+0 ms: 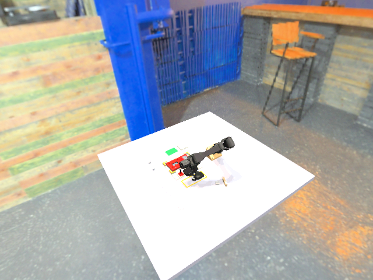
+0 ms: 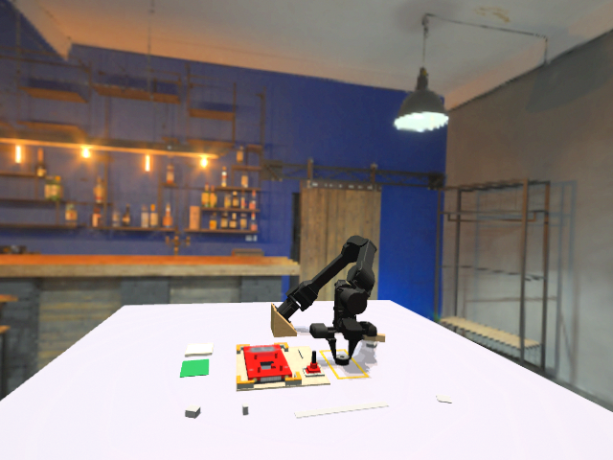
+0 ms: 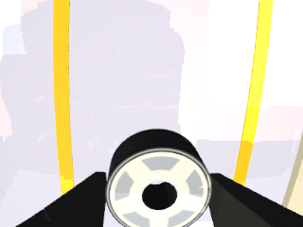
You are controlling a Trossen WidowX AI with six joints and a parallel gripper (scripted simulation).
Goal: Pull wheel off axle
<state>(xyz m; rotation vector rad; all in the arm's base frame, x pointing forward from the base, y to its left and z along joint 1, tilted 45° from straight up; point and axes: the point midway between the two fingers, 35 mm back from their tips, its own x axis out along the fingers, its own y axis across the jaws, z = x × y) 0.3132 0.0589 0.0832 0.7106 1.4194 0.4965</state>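
My gripper tip is now right at the wheel. From my gripper tip the other things lie so: axle 10 cm to the right, 5 cm ahead, 3 cm above; then tan block 19 cm to the left, 14 cm behind; then thin strip 22 cm ahead, 10 cm to the right, 1 cm below.
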